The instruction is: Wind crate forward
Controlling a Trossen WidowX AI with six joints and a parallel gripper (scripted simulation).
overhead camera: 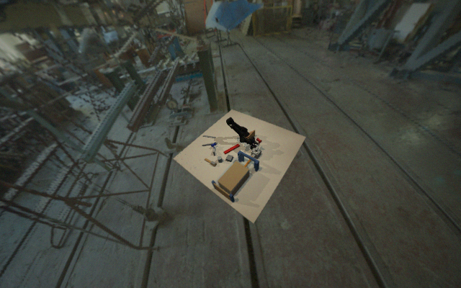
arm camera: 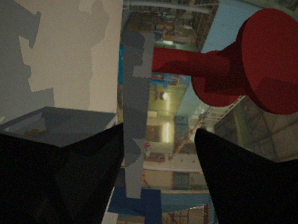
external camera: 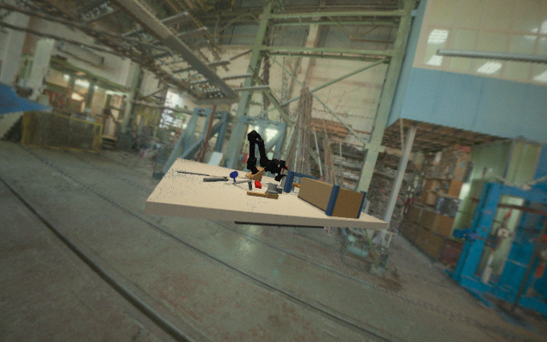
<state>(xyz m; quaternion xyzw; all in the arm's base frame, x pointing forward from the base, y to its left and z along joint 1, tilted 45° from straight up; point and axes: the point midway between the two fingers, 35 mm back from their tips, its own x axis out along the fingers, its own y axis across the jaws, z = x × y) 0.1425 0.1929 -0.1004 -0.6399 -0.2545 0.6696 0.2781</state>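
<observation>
Right now my gripper tip is 10 mm to the left of the winch handle, 10 mm past it and 10 mm above it. From my gripper tip the other things lie so: red knob 50 mm behind, 20 mm to the right, 20 mm above; then blue steel frame 210 mm ahead, 30 mm below; then grey winch 100 mm below, 40 mm ahead, 10 mm to the right.
</observation>
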